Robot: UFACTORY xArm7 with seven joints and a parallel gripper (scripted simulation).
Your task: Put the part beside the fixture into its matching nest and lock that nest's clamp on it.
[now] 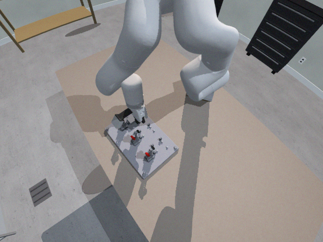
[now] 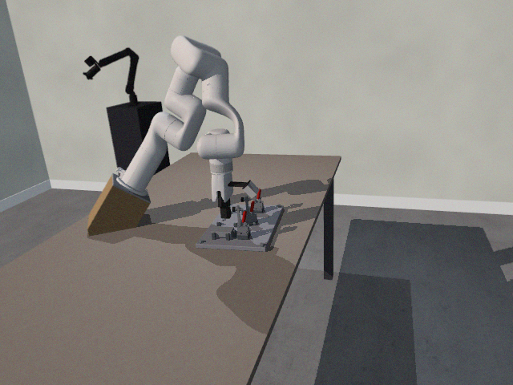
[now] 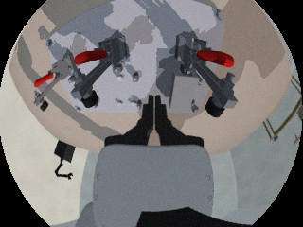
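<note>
Right now my hand is 50 mm to the left of the grey block part, 50 mm above it and 10 mm short of it. Round my hand: grey fixture plate (70 mm to the left, 70 mm below, 30 mm ahead).
</note>
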